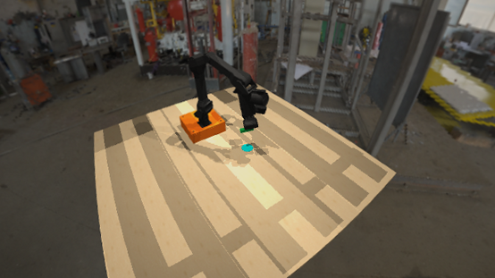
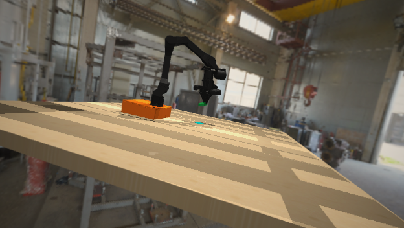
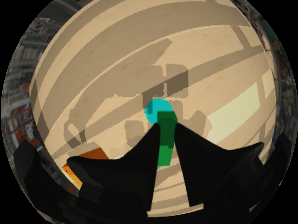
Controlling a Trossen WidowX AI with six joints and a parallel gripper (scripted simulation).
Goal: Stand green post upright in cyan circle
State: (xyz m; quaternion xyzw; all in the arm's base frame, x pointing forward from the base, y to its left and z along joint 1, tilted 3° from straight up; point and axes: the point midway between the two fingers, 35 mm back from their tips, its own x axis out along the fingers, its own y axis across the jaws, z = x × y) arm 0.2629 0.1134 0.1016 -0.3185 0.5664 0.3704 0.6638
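My gripper tip is now 13 cm above the cyan circle, 1 cm to the left of it and 1 cm past it. Also, from my gripper tip: post: 2 cm to the right, 1 cm below, 1 cm behind.
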